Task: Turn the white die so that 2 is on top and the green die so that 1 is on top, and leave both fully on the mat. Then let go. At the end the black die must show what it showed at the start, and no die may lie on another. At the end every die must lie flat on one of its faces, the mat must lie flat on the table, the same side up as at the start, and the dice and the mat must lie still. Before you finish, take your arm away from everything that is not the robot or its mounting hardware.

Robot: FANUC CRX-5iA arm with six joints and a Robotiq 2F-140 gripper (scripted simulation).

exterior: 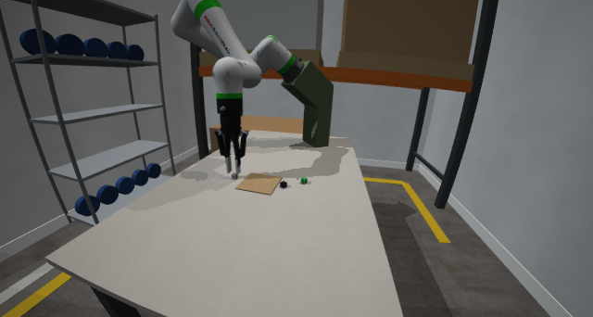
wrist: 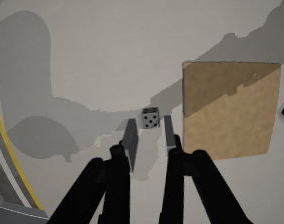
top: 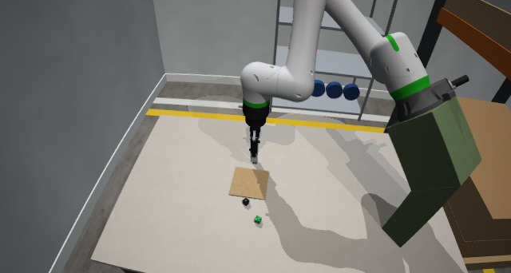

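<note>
The white die lies 50 mm below my hand. Round my hand: mat 20 mm ahead, 110 mm to the left, 60 mm below; then black die 40 mm ahead, 200 mm to the left, 50 mm below; then green die 280 mm to the left, 50 mm below.
</note>
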